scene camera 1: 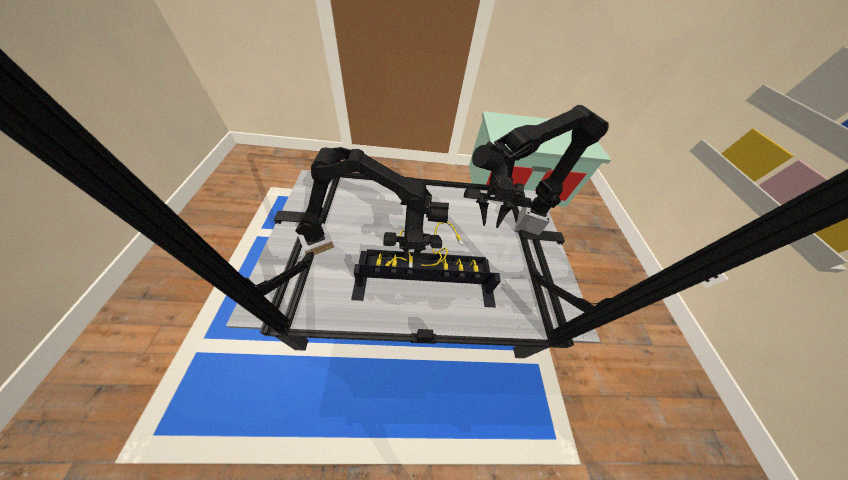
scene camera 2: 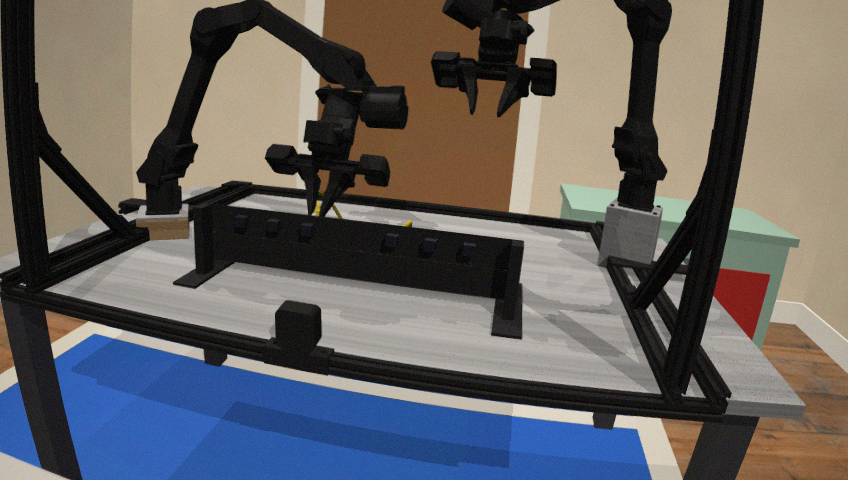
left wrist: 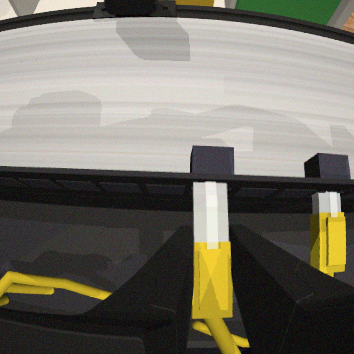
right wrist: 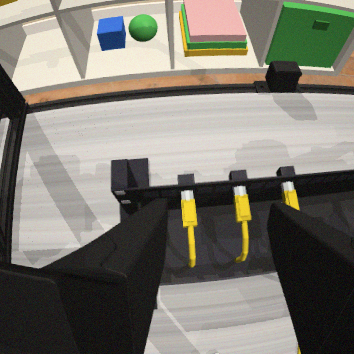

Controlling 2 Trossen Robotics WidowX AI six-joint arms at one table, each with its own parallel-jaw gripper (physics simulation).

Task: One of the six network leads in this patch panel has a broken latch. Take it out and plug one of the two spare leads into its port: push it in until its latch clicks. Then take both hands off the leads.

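Frame: origin at the left arm's base, x right, y back, z down, level; centimetres.
Seen in the pictures: left gripper, fingertip midpoint: [scene camera 1: 410, 263] [scene camera 2: 315, 217] [left wrist: 209, 236]; right gripper, fingertip midpoint: [scene camera 1: 490, 226] [scene camera 2: 484, 114] [right wrist: 219, 212]; left arm's base at its link origin: [scene camera 1: 314, 236] [scene camera 2: 163, 210]; right arm's base at its link origin: [scene camera 1: 538, 209] [scene camera 2: 636, 206].
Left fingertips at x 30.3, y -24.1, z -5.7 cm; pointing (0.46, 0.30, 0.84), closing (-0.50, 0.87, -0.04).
Pixels of each thing's middle, then the offset from my left fingertips to it. "spot": a spot on its surface instead.
- black patch panel at the middle of its body: [left wrist: 79, 236] [scene camera 2: 353, 252] [scene camera 1: 427, 271] dx +3.2, dy -5.2, dz +4.6 cm
- yellow lead at the middle of its body: [left wrist: 212, 248] dx -0.4, dy -0.2, dz -0.7 cm
- neighbouring lead at the middle of its body: [left wrist: 333, 217] dx -2.3, dy +5.0, dz +0.7 cm
- loose lead at a spot on its surface: [scene camera 1: 457, 234] spot: dx -7.5, dy -28.1, dz +9.5 cm
- black block at a spot on its surface: [scene camera 2: 298, 324] [scene camera 1: 426, 338] spot: dx +22.4, dy +6.7, dz +6.1 cm
The black patch panel [scene camera 1: 428, 277] [scene camera 2: 357, 255] stands mid-table. My left gripper [scene camera 1: 410, 256] [scene camera 2: 317, 214] [left wrist: 209, 236] is shut on a yellow lead [left wrist: 212, 280], whose clear plug meets the panel's port side in line with a dark block. More of this clear plug shows than on the neighbouring lead [left wrist: 328, 242]; its depth and latch cannot be told. Three leads [right wrist: 189, 212] [right wrist: 242, 207] [right wrist: 290, 195] sit in ports in the right wrist view. A loose lead [scene camera 1: 457, 234] lies behind the panel. My right gripper [scene camera 1: 491, 225] [scene camera 2: 486, 114] [right wrist: 219, 212] is open and empty, high above the table.
Yellow cable loops [scene camera 1: 440, 255] lie close behind the panel's middle. A black block [scene camera 1: 424, 334] [scene camera 2: 298, 324] sits on the front frame rail. Black frame posts rise at both front corners. A green cabinet [scene camera 2: 684, 220] stands beyond the table at the right.
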